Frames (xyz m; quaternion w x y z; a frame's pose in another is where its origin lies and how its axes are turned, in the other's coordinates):
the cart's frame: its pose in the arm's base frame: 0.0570 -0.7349 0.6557 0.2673 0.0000 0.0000 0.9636
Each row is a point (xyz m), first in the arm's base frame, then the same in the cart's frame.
Working: the arm's base frame: its pose in the cart's frame: 0.4274 -0.6005 -0.6557 0.2673 0.0000 0.0000 -0.9636

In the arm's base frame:
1: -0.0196 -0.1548 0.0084
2: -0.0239 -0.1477 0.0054
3: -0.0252 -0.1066 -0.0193
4: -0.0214 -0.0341 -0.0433
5: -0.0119 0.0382 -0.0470
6: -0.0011 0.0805 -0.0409
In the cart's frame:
1: 0.3645 -0.4577 -0.6473
2: 0.3718 -0.4616 -0.6503
3: 0.3941 -0.4962 -0.6750
4: 0.4282 -0.5603 -0.6990
5: 0.4573 -0.6271 -0.7027
6: 0.4699 -0.6689 -0.6966

